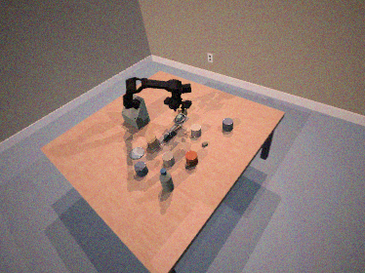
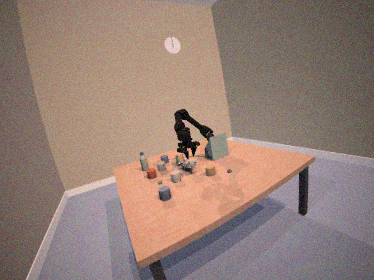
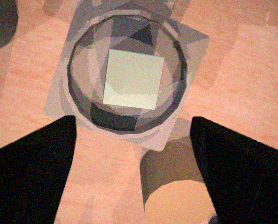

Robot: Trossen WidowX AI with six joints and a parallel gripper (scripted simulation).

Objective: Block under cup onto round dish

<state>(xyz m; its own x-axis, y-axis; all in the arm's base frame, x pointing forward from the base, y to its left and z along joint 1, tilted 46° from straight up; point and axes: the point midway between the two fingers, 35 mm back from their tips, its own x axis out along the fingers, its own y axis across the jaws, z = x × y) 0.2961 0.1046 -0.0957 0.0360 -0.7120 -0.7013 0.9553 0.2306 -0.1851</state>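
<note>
Now: gripper tip 7 cm past the round grey dish, 37 cm to the left of it and 13 cm above it. From my gripper tip the other things lie so: dark block 25 cm ahead, 5 cm to the right, 12 cm below; then tan cup 9 cm behind, 12 cm to the left, 9 cm below; then balance 13 cm to the right, 11 cm below.
</note>
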